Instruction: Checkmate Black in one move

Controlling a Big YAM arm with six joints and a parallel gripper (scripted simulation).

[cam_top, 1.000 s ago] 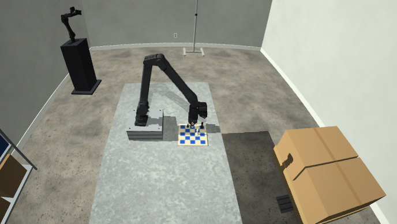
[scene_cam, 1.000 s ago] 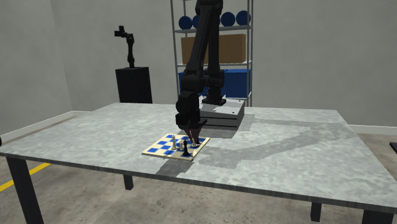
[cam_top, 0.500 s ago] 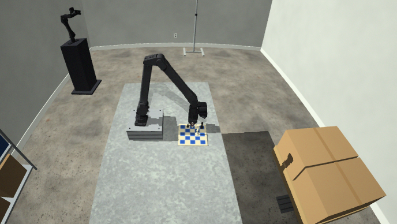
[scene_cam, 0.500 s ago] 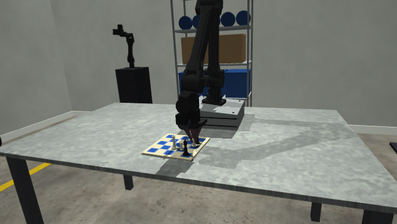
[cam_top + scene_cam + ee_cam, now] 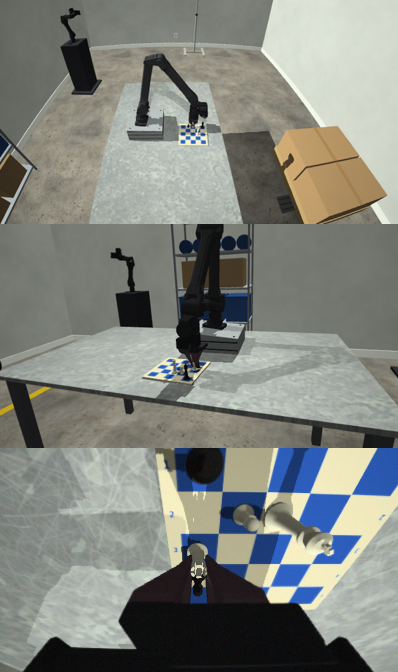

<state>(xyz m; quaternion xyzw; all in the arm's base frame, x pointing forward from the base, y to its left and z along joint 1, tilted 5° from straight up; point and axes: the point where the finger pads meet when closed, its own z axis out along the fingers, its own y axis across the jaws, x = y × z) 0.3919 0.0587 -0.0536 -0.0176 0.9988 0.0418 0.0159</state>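
The white crowned piece lies 1 cm below my hand. Round my hand: white pawn 4 cm ahead, 4 cm to the right, 1 cm below; tall black piece 8 cm ahead; black pawn 4 cm behind, 1 cm below.
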